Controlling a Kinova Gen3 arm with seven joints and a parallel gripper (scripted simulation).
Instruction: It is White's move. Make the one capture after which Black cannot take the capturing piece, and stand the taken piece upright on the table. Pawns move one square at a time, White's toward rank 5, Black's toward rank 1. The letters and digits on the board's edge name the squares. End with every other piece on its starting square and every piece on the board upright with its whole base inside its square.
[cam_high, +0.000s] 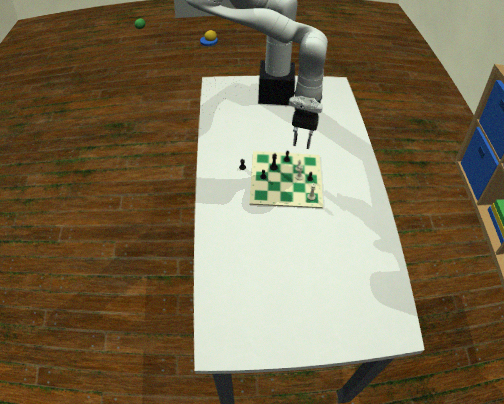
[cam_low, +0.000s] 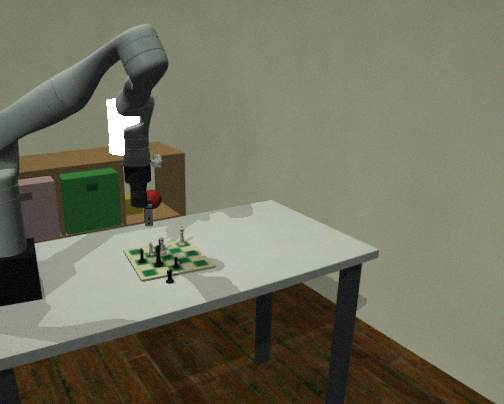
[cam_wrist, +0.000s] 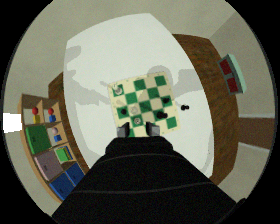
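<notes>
Right now the green-and-cream chessboard is 12 cm below my hand, 4 cm to the right of it and 4 cm ahead of it. Round my hand: tall white piece (12 cm ahead, 9 cm below, 3 cm to the left); tall black piece (9 cm below, 8 cm to the right).
</notes>
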